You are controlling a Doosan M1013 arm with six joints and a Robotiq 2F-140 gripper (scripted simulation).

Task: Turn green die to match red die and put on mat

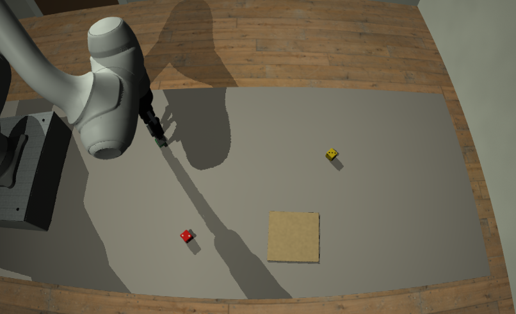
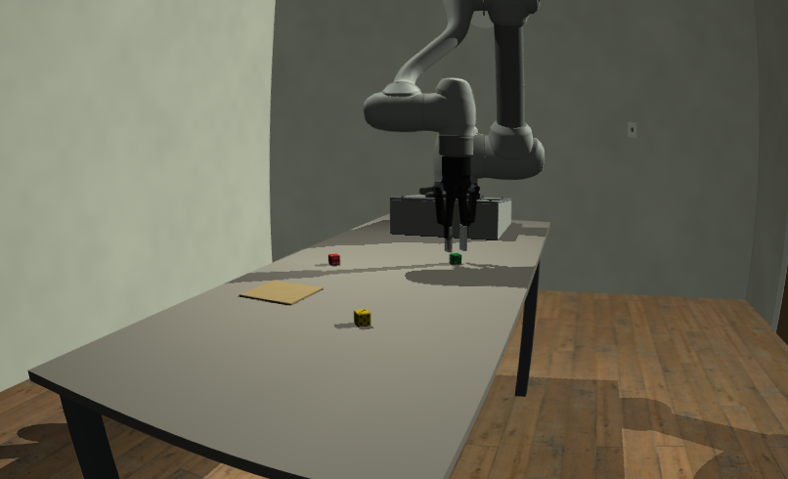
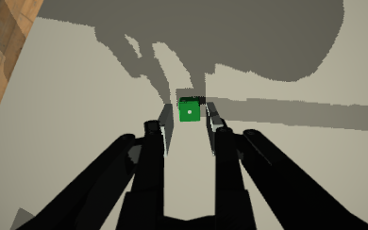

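Right now my hand is 5 cm above the green die. Round my hand: tan mat 40 cm ahead, 30 cm to the right, 6 cm below; then red die 30 cm to the right, 10 cm ahead, 5 cm below; then yellow die 53 cm ahead, 6 cm to the right, 5 cm below.
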